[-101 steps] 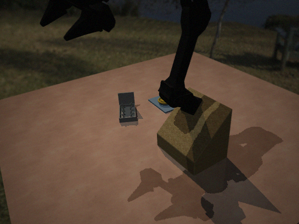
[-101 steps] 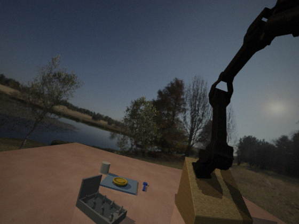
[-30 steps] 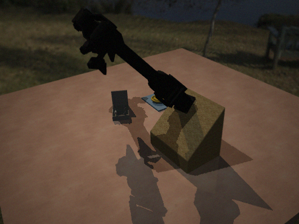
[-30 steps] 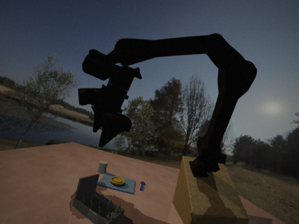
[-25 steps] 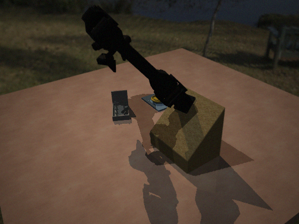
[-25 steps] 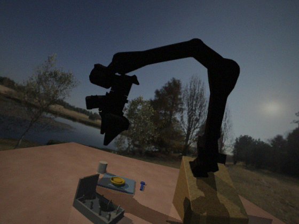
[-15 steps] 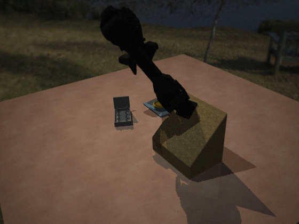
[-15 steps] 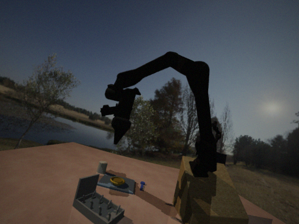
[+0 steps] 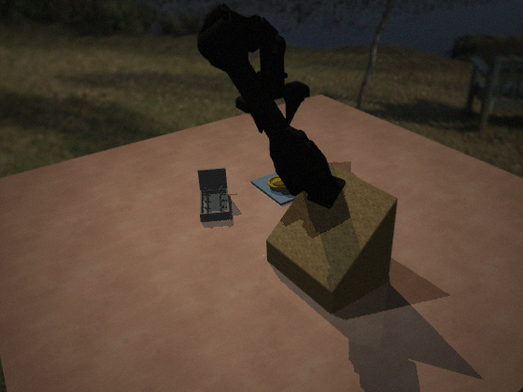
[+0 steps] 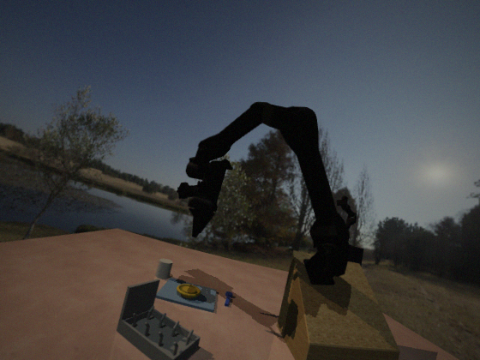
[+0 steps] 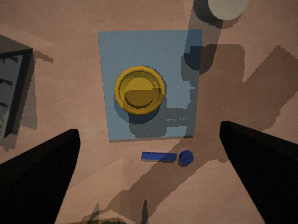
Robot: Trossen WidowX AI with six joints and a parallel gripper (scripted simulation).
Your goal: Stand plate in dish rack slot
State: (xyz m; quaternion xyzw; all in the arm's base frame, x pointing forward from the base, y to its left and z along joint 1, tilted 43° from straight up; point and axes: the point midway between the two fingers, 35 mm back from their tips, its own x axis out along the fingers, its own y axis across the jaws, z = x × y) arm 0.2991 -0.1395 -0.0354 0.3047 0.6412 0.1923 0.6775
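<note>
The yellow plate is 20 mm behind my gripper tip and 150 mm below it. Round my gripper tip: blue spoon: 140 mm behind, 30 mm to the right, 160 mm below; grey dish rack: 20 mm ahead, 190 mm to the left, 140 mm below; pale cup: 70 mm ahead, 100 mm to the right, 140 mm below.
</note>
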